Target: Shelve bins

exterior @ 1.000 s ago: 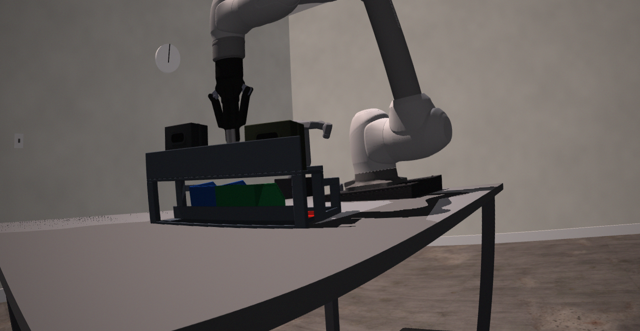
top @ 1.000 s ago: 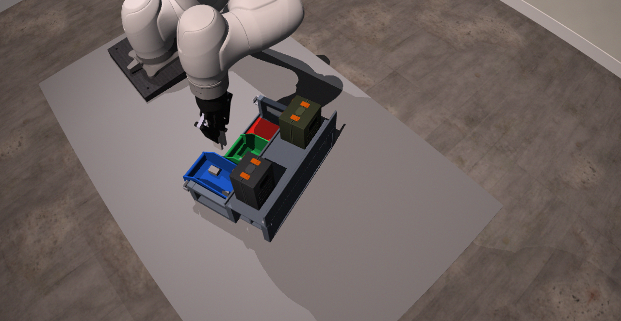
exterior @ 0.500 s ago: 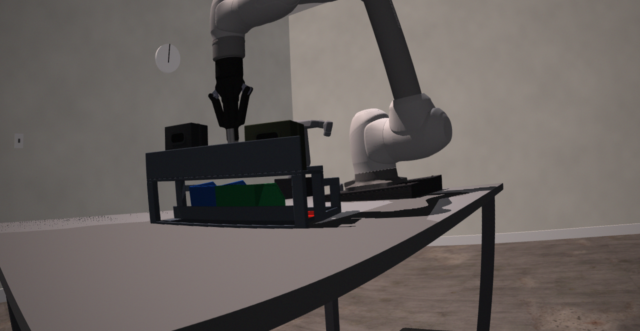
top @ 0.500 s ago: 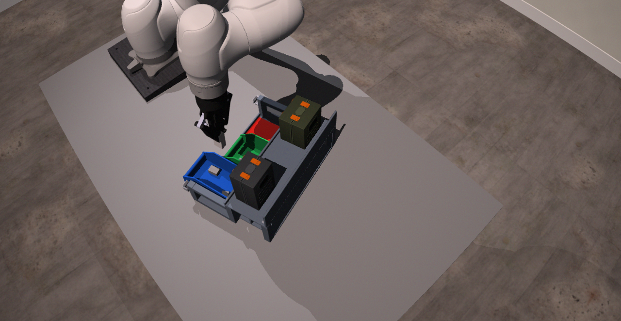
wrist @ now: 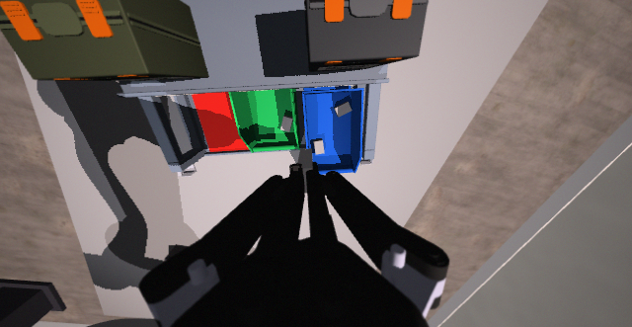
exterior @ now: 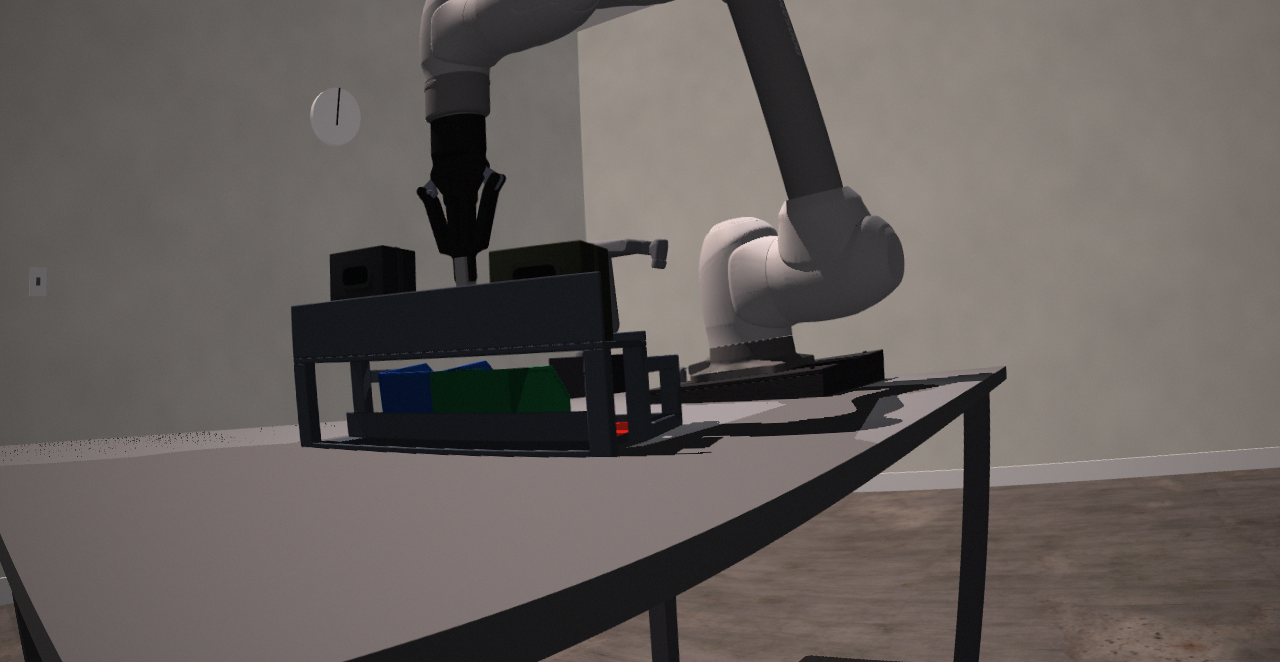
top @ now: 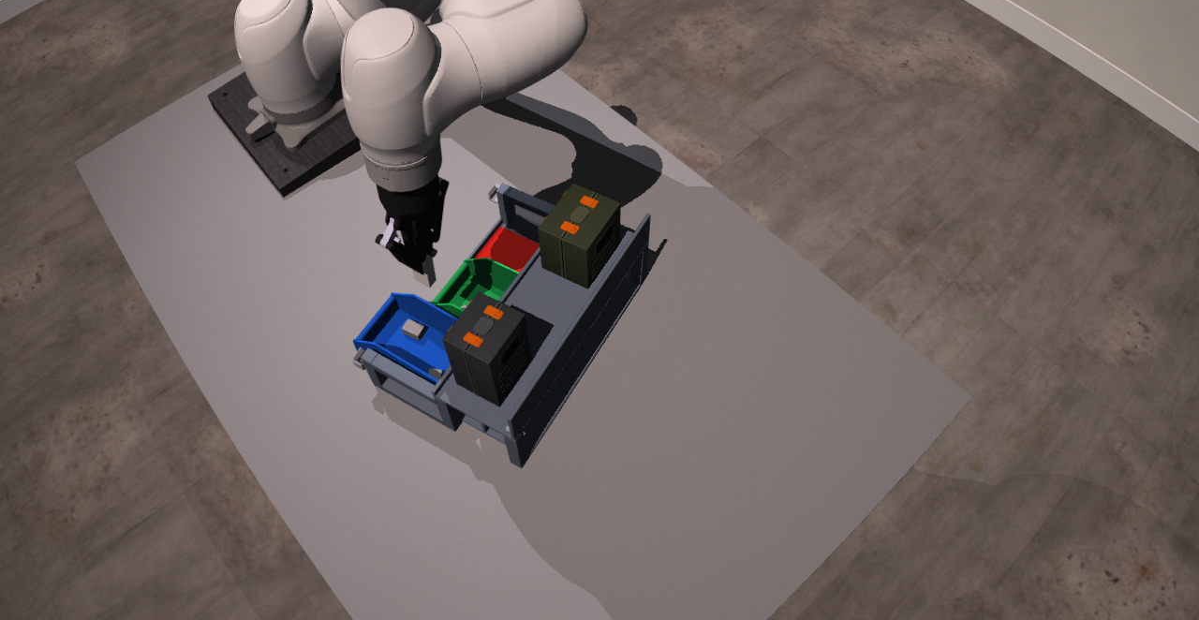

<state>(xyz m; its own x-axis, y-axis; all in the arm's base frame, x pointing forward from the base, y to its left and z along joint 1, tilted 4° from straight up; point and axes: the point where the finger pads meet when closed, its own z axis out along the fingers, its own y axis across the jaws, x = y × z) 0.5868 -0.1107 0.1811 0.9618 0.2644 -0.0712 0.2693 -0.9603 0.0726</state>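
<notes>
Right now my hand is 10 mm short of the blue bin, 50 mm to the left of it and 140 mm above it. From my hand the other things lie so: olive case 90 mm ahead, 210 mm to the left, 40 mm below; then black case 150 mm ahead, 10 mm to the right, 30 mm below; then green bin 30 mm ahead, 80 mm to the left, 150 mm below.
</notes>
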